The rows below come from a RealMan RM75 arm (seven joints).
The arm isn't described. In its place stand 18 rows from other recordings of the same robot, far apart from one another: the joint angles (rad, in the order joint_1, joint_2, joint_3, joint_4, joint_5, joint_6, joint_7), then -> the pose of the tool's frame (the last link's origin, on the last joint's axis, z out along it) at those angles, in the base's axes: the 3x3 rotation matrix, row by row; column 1 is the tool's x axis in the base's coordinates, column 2 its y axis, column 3 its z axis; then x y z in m.
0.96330 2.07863 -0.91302 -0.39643 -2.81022 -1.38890 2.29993 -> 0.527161 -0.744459 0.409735; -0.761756 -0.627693 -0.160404; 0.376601 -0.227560 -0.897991; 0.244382 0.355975 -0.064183
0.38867 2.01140 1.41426 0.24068 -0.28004 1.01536 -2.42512 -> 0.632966 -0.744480 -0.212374; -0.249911 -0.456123 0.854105; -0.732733 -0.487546 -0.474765; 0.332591 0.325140 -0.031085
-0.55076 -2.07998 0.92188 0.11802 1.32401 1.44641 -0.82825 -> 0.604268 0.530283 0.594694; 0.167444 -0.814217 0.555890; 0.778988 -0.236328 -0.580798; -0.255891 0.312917 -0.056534
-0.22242 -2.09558 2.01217 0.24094 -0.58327 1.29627 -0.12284 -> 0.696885 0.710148 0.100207; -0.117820 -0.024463 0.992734; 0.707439 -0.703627 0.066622; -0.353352 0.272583 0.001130
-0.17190 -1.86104 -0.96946 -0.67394 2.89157 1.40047 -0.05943 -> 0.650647 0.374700 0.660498; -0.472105 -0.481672 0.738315; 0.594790 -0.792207 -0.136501; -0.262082 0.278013 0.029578
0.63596 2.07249 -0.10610 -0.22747 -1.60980 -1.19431 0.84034 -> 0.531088 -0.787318 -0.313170; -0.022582 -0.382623 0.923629; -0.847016 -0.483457 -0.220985; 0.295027 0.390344 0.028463
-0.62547 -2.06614 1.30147 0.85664 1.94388 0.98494 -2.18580 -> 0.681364 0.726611 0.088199; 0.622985 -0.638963 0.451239; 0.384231 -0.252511 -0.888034; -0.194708 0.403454 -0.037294
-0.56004 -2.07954 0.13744 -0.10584 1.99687 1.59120 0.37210 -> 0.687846 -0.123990 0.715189; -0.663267 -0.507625 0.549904; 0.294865 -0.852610 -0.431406; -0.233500 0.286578 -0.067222
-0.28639 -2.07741 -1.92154 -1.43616 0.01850 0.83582 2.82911 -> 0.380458 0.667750 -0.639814; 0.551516 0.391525 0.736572; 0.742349 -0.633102 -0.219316; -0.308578 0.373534 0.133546
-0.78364 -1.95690 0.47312 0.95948 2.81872 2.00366 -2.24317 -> 0.444818 0.881369 -0.159140; 0.891266 -0.453112 -0.018271; -0.088212 -0.133709 -0.987087; -0.255518 0.339777 0.098374
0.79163 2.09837 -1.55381 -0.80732 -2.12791 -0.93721 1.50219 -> 0.965141 0.245272 0.091352; 0.208455 -0.931402 0.298390; 0.158272 -0.268946 -0.950062; 0.149726 0.397124 -0.096063
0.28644 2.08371 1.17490 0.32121 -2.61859 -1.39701 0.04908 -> 0.686455 -0.657719 -0.310138; 0.334972 -0.092540 0.937673; -0.645425 -0.747557 0.156793; 0.306535 0.302236 0.017397
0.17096 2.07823 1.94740 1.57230 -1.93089 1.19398 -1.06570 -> 0.823931 -0.545464 -0.153643; -0.333994 -0.686447 0.645940; -0.457805 -0.480895 -0.747767; 0.201843 0.329854 0.076074
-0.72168 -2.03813 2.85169 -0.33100 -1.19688 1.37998 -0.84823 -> 0.554989 0.709482 0.434307; -0.144237 -0.432111 0.890211; 0.819258 -0.556700 -0.137483; -0.277141 0.401137 0.074289
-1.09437 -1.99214 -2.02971 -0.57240 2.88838 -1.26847 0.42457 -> 0.518468 0.589737 -0.619195; 0.837228 -0.497361 0.227335; -0.173895 -0.636273 -0.751610; -0.189004 0.448561 0.001350
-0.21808 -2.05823 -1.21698 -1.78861 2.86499 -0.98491 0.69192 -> 0.968209 -0.089001 -0.233772; 0.089563 -0.749257 0.656195; -0.233557 -0.656272 -0.717467; -0.141248 0.315337 -0.024229
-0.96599 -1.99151 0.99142 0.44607 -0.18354 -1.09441 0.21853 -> 0.238890 0.732791 -0.637141; 0.968676 -0.134018 0.209059; 0.067808 -0.667125 -0.741853; -0.272100 0.424357 -0.002977
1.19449 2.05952 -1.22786 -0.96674 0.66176 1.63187 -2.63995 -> -0.016094 0.949142 0.314435; 0.996574 -0.010288 0.082062; 0.081124 0.314679 -0.945725; 0.025687 0.405171 -0.020563
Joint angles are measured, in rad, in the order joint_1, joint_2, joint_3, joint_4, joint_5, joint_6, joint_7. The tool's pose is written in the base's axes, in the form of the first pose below.
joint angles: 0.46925, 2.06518, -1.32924, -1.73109, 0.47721, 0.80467, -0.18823
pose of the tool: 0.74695 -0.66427 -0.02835; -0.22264 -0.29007 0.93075; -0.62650 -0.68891 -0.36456; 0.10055 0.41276 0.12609
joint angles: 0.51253, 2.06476, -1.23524, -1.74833, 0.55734, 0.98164, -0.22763
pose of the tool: 0.72184 -0.69205 -0.00455; -0.31103 -0.33027 0.89117; -0.61824 -0.64186 -0.45365; 0.09974 0.40877 0.13131
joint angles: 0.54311, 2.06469, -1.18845, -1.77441, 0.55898, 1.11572, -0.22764
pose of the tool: 0.71849 -0.69479 0.03223; -0.37365 -0.34649 0.86043; -0.58665 -0.63025 -0.50855; 0.09813 0.40322 0.13360
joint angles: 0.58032, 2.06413, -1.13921, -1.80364, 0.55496, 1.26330, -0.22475
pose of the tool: 0.71402 -0.69628 0.07329; -0.43847 -0.36312 0.82213; -0.54581 -0.61915 -0.56457; 0.09551 0.39602 0.13620
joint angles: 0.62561, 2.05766, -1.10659, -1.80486, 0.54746, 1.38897, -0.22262
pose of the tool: 0.71094 -0.69359 0.11620; -0.50118 -0.38379 0.77558; -0.49334 -0.60963 -0.62046; 0.09296 0.39209 0.13500
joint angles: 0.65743, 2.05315, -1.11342, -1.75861, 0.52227, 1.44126, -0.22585
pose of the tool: 0.70803 -0.68597 0.16775; -0.55608 -0.39515 0.73119; -0.43529 -0.61099 -0.66123; 0.09652 0.39500 0.12543
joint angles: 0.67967, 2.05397, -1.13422, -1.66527, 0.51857, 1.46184, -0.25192
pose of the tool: 0.69844 -0.68306 0.21358; -0.61792 -0.42500 0.66148; -0.36106 -0.59398 -0.71891; 0.10629 0.39988 0.10553
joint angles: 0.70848, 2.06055, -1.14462, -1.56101, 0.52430, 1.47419, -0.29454
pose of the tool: 0.69118 -0.68070 0.24273; -0.66411 -0.46580 0.58480; -0.28501 -0.56540 -0.77401; 0.11447 0.40415 0.08426
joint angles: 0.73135, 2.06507, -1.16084, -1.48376, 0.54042, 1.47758, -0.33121
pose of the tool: 0.69515 -0.67340 0.25159; -0.68312 -0.50982 0.52290; -0.22386 -0.53536 -0.81442; 0.11721 0.40577 0.06652
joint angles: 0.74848, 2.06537, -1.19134, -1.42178, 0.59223, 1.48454, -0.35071
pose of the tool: 0.69853 -0.67607 0.23448; -0.69418 -0.56071 0.45135; -0.17367 -0.47805 -0.86099; 0.11445 0.40320 0.04791
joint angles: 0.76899, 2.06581, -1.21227, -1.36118, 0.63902, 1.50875, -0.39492
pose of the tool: 0.71325 -0.66399 0.22449; -0.69278 -0.61917 0.36971; -0.10648 -0.41921 -0.90162; 0.11269 0.39866 0.03172
